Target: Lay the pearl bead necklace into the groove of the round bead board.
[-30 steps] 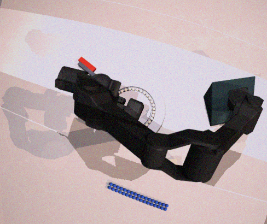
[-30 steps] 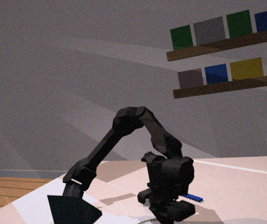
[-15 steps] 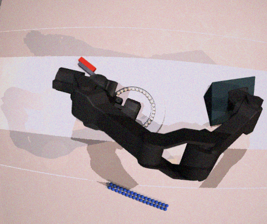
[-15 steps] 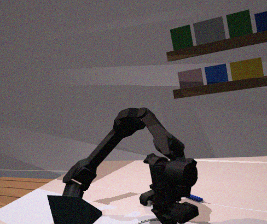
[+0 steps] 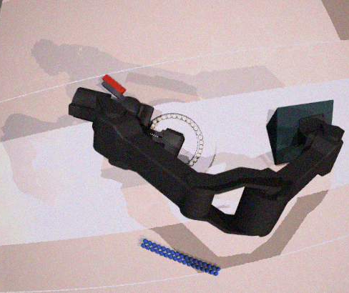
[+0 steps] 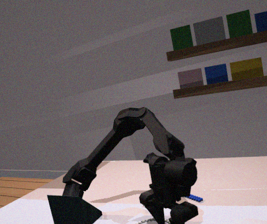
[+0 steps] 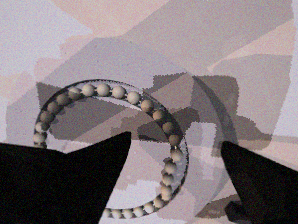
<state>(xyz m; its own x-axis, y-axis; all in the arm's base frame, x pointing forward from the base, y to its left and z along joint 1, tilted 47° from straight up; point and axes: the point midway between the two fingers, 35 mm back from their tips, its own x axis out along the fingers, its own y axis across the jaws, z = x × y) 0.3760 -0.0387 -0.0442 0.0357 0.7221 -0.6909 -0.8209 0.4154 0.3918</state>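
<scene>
My gripper tip is 60 mm past the round bead board, 10 mm to the right of it and 10 mm above it. From my gripper tip the other things lie so: small beige cube: 190 mm to the left, 140 mm behind; then grey block: 160 mm to the right, 50 mm ahead, 10 mm below.
</scene>
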